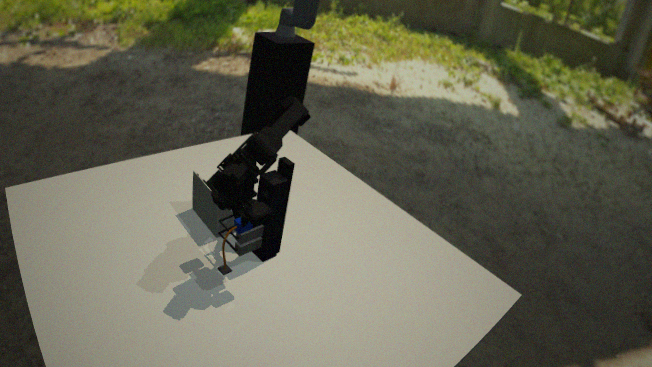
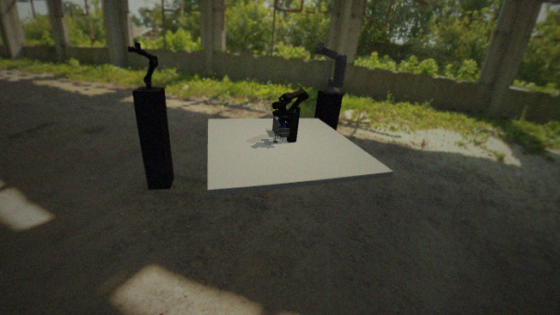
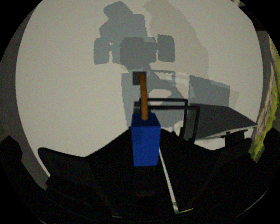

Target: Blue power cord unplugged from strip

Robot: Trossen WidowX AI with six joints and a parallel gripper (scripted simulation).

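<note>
The blue plug is 3 cm to the left of my gripper tip and 1 cm behind it. The rest, counted from my gripper tip: dark foot: 15 cm below, 4 cm to the right, 1 cm ahead.
</note>
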